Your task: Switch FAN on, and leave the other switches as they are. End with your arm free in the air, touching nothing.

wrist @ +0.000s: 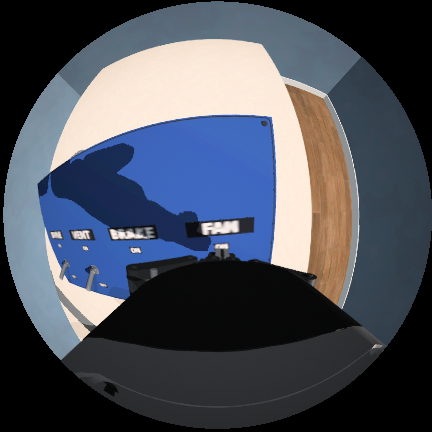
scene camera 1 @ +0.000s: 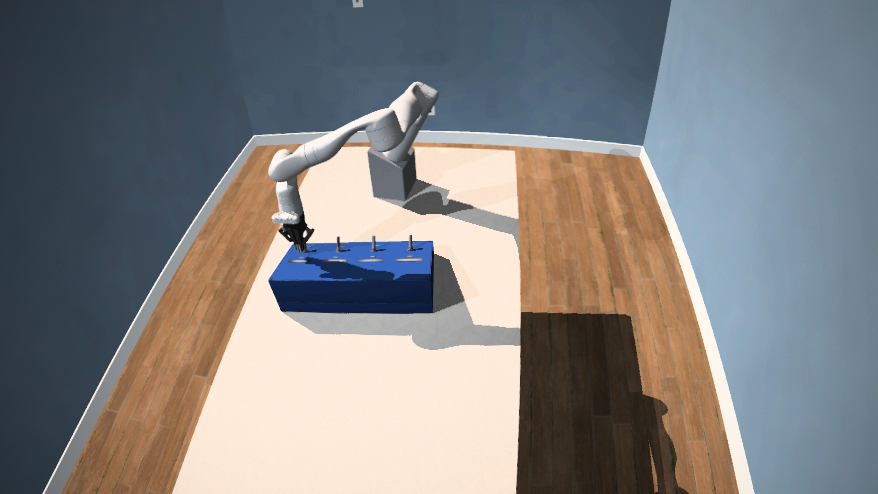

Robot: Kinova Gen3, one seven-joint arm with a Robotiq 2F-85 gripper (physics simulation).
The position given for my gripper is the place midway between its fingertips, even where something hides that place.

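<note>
My gripper [wrist: 220,256], with a blue switch box [wrist: 185,186]. The box again [scene camera 1: 392,278].
</note>
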